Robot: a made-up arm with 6 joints.
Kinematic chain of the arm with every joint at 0, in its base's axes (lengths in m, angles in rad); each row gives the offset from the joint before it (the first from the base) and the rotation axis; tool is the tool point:
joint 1: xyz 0 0 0.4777 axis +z
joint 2: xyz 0.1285 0 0 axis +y
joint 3: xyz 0 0 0.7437 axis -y
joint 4: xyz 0 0 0.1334 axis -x
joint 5: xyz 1.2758 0 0 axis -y
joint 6: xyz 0.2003 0 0 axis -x
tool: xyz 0 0 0
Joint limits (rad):
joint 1: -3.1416..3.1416
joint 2: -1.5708..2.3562
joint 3: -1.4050..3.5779
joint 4: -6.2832..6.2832
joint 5: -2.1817..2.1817
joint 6: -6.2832..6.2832
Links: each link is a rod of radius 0.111 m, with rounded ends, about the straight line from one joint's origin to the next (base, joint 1, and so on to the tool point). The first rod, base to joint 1, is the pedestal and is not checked.
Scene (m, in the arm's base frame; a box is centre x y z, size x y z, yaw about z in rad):
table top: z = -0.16
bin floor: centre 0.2 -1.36 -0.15 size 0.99 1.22 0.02 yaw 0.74
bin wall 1: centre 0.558 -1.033 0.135 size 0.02 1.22 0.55 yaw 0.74
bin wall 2: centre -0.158 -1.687 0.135 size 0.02 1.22 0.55 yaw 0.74
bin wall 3: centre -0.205 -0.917 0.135 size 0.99 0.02 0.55 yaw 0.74
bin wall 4: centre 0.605 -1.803 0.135 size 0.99 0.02 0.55 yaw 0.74
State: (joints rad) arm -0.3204 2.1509 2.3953 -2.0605 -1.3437 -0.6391
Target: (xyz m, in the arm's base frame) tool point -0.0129 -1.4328 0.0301
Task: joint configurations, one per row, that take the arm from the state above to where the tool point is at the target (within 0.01 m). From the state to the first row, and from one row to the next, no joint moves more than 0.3 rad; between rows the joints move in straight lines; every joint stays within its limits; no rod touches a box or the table.
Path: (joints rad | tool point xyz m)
1: -0.1017 1.8819 2.4608 -2.0843 -1.2991 -0.6391 | 1.8322 -0.0180 1.1685
2: 0.1170 1.6130 2.5263 -2.1082 -1.2545 -0.6391 | 1.4772 0.3383 1.6465
3: 0.3358 1.3440 2.5918 -2.1320 -1.2098 -0.6391 | 0.9480 0.4989 1.9958
4: 0.5545 1.0750 2.6573 -2.1559 -1.1652 -0.6391 | 0.3715 0.4106 2.1835
5: 0.7732 0.8061 2.7228 -2.1797 -1.1206 -0.6391 | -0.1173 0.0923 2.1946
6: 0.9919 0.5371 2.7884 -2.2036 -1.0760 -0.6391 | -0.4135 -0.3728 2.0327
7: 1.2106 0.2681 2.8539 -2.2274 -1.0314 -0.6391 | -0.4698 -0.8611 1.7198
8: 1.4293 -0.0009 2.9194 -2.2513 -0.9867 -0.6391 | -0.3087 -1.2459 1.2930
9: 1.6481 -0.2698 2.9849 -2.2751 -0.9421 -0.6391 | -0.0128 -1.4328 0.8004
10: 1.6445 -0.5210 2.9744 -2.2782 -0.8926 -0.6391 | -0.0096 -1.4797 0.4169
11: 1.6410 -0.7721 2.9639 -2.2813 -0.8430 -0.6391 | -0.0129 -1.4328 0.0301

